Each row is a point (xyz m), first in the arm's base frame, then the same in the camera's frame.
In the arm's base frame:
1: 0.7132 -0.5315 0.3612
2: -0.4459 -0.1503 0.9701
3: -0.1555 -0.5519 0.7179
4: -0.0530 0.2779 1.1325
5: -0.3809 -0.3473 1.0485
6: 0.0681 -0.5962 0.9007
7: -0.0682 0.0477 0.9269
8: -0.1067 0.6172 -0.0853
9: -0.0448 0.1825 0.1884
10: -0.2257 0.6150 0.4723
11: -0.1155 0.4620 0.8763
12: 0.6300 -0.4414 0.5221
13: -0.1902 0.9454 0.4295
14: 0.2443 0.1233 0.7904
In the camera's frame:
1: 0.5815 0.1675 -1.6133
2: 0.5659 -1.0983 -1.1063
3: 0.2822 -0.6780 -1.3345
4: 1.1513 -0.9939 -1.2089
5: 0.4527 -1.0921 -1.2969
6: 0.3999 -0.6560 -1.6010
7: 0.8889 -0.8311 -1.1959
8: 1.0474 -0.1743 -0.2505
9: 0.7913 -0.2893 -0.6851
10: 1.1596 -0.6618 -0.5241
11: 1.2014 -0.8672 -0.9176
12: 0.6684 -0.0152 -1.6156
13: 1.4409 -0.6393 -0.3435
14: 1.0516 -0.5278 -1.2550

